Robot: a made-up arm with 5 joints.
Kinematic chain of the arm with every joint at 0, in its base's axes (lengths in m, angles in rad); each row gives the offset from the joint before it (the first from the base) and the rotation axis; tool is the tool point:
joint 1: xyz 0 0 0.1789 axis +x
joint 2: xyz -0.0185 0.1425 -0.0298 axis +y
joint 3: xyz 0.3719 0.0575 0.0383 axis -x
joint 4: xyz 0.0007 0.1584 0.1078 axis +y
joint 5: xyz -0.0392 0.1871 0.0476 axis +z
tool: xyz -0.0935 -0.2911 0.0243
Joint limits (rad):
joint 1: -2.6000..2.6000
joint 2: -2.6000..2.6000
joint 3: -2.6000..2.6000
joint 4: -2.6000..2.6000
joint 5: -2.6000..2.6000
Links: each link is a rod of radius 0.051 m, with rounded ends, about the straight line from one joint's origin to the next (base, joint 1, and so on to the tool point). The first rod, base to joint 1, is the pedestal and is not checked.
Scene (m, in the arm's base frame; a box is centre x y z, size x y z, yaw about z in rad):
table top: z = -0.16
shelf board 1: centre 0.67 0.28 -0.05 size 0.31 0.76 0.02 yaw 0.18
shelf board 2: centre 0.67 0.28 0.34 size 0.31 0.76 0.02 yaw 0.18
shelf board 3: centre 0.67 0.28 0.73 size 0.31 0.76 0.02 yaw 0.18
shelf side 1: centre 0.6 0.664 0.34 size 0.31 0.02 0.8 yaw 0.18
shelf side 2: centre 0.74 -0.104 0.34 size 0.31 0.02 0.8 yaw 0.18
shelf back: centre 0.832 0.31 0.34 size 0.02 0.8 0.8 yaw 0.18
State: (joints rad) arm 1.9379 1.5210 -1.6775 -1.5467 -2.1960
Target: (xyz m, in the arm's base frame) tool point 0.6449 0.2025 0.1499
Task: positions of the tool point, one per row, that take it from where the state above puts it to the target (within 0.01 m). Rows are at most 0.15 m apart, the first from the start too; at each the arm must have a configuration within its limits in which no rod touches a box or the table.
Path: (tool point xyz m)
1: 0.5590 0.1803 0.5407
2: 0.4735 0.1613 0.5401
3: 0.3804 0.1387 0.5149
4: 0.4037 0.1499 0.3903
5: 0.3916 0.1515 0.2649
6: 0.3448 0.1479 0.1499
7: 0.4453 0.1737 0.1525
8: 0.5295 0.1957 0.1561
9: 0.5960 0.2076 0.1555
10: 0.6449 0.2025 0.1499

